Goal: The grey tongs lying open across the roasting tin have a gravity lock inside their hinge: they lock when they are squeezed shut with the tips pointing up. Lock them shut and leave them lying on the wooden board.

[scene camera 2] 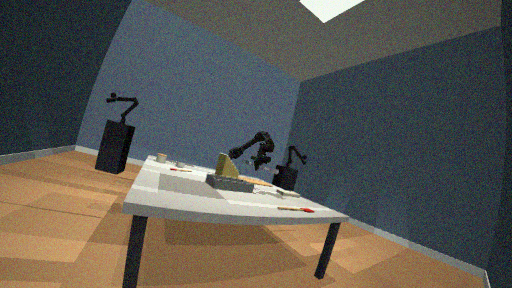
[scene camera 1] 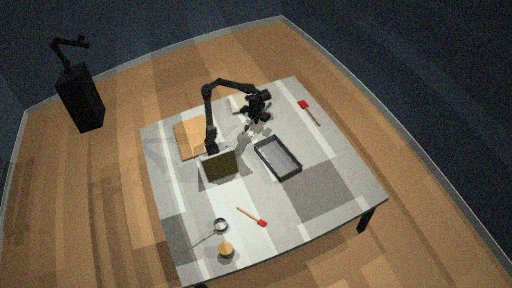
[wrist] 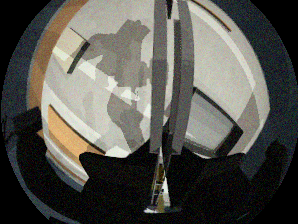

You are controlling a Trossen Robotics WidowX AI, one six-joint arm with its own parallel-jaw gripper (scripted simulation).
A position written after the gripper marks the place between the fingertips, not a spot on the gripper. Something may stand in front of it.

In view: the gripper (wrist: 160, 135), a pale block (wrist: 71, 46), a roasting tin (scene camera 1: 282, 163) and a wooden board (scene camera 1: 190, 134).
The roasting tin is seen too in the wrist view (wrist: 212, 132). The wooden board shows as well in the wrist view (wrist: 61, 133).
